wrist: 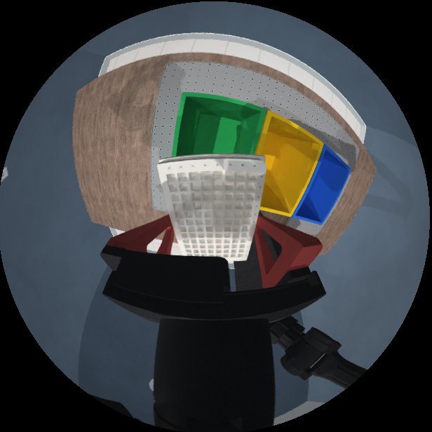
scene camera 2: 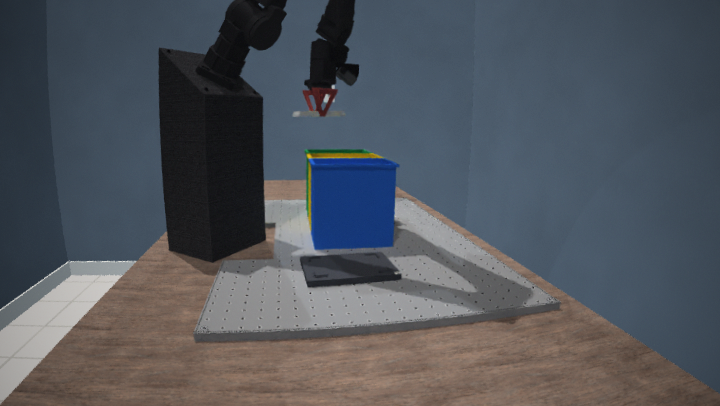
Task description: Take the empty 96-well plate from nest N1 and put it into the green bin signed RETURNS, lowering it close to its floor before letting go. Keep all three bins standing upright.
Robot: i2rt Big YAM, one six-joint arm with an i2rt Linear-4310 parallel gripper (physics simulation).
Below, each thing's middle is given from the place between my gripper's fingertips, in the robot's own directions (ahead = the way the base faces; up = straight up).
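The green bin (wrist: 206,123) has my hand 60 mm short of it and 190 mm above it. The blue bin (scene camera 2: 352,199) is 260 mm to the right of my hand, 190 mm below it and 10 mm ahead of it. I find the yellow bin (wrist: 291,153) 190 mm below my hand as well, 130 mm to the right of it and 30 mm ahead of it. The white 96-well plate (wrist: 213,199) is 10 mm above my hand.
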